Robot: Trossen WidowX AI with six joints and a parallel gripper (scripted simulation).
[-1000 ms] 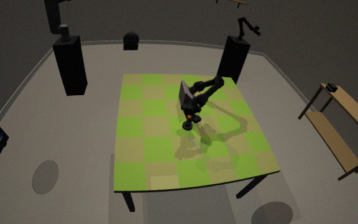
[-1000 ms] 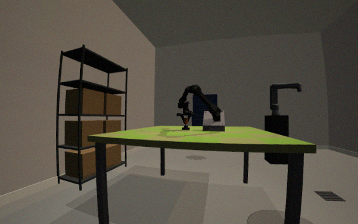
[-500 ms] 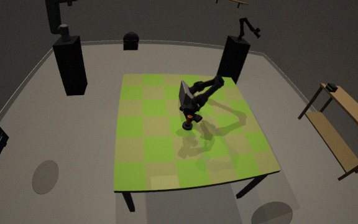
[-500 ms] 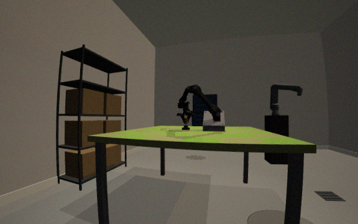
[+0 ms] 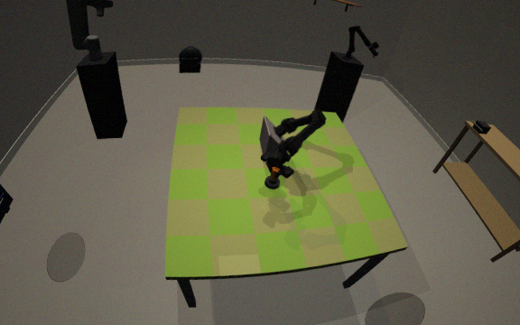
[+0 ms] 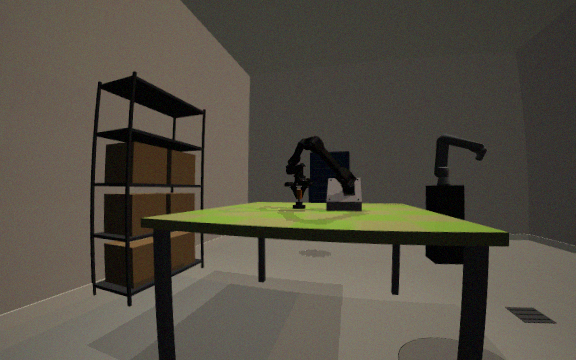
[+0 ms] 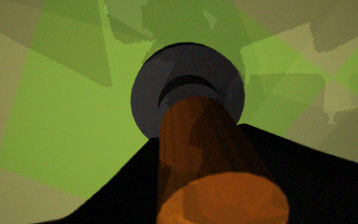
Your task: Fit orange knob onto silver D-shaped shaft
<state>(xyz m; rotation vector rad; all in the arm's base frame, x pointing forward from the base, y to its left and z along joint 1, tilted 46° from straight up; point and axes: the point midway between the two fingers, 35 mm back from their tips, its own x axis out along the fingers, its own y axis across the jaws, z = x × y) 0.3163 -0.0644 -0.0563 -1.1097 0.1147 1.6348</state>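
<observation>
My gripper tip is 30 mm below the orange knob. Also, from my gripper tip: round pedestal (40 mm below).
</observation>
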